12 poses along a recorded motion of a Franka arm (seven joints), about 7.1 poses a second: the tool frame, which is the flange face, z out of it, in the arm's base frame.
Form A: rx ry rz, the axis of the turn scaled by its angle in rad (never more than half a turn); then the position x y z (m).
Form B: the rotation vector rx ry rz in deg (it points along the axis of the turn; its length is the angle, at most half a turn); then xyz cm. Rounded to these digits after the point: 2 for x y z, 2 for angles.
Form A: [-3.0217 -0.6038 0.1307 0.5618 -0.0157 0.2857]
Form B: [-173.13 -34.60 7.49 56.18 -1.57 28.57]
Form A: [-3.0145 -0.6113 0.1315 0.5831 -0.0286 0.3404]
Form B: [-172.72 -35.02 7.53 58.31 -2.86 34.04]
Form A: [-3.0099 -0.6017 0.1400 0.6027 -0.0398 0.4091]
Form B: [-172.45 -34.47 8.02 60.27 -3.98 40.91]
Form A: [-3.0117 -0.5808 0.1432 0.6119 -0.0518 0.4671]
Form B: [-172.56 -33.28 8.20 61.19 -5.18 46.71]
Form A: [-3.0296 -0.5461 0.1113 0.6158 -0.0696 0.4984]
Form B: [-173.58 -31.29 6.38 61.58 -6.96 49.84]
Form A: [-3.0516 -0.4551 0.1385 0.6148 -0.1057 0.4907]
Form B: [-174.84 -26.08 7.94 61.48 -10.57 49.07]
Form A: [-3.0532 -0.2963 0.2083 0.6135 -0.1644 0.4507]
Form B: [-174.94 -16.98 11.93 61.35 -16.44 45.07]
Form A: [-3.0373 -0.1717 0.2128 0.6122 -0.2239 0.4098]
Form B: [-174.02 -9.84 12.19 61.22 -22.39 40.98]
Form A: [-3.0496 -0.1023 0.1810 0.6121 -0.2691 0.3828]
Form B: [-174.73 -5.86 10.37 61.21 -26.91 38.28]
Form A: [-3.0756 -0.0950 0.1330 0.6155 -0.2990 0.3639]
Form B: [-176.22 -5.44 7.62 61.55 -29.90 36.39]
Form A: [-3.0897 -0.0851 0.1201 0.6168 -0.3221 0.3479]
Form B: [-177.03 -4.88 6.88 61.68 -32.21 34.79]
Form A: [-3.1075 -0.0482 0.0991 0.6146 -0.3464 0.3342]
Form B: [-178.05 -2.76 5.68 61.46 -34.64 33.42]
